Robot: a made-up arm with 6 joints. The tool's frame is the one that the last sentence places.
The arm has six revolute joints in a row. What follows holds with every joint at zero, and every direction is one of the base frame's.
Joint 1 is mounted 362 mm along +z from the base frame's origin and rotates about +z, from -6.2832 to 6.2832 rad.
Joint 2 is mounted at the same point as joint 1 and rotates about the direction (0, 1, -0.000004), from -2.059 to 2.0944 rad.
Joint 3 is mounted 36 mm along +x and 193 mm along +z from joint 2 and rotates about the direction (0, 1, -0.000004), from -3.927 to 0.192 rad.
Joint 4 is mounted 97 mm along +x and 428 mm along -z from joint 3 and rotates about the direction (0, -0.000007, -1), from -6.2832 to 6.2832 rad.
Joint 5 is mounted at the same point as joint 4 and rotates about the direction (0, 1, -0.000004), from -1.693 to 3.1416 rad.
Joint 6 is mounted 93 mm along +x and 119 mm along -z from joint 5 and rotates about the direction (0, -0.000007, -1), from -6.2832 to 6.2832 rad.
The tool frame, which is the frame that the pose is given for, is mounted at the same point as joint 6; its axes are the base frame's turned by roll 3.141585, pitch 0 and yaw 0 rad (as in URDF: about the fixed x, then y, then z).
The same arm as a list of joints. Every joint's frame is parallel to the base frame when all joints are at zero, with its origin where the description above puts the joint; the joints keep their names.
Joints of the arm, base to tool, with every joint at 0 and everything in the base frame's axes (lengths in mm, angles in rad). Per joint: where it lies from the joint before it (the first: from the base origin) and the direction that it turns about. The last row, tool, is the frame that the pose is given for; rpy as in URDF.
joint 1: axis 0 0 1 xyz 0 0 362
joint 2: axis 0 1 0 xyz 0 0 0
joint 3: axis 0 1 0 xyz 36 0 193
joint 4: axis 0 0 -1 xyz 97 0 -428
joint 5: axis 0 1 0 xyz 0 0 0
joint 6: axis 0 0 -1 xyz 93 0 -119
tool: xyz 0 0 0 rpy 3.1416 0 0
Joint limits (rad, base to tool): -6.2832..6.2832 -2.059..2.0944 -3.927..0.192 -6.2832..6.2832 -1.693..3.1416 -6.2832..6.2832

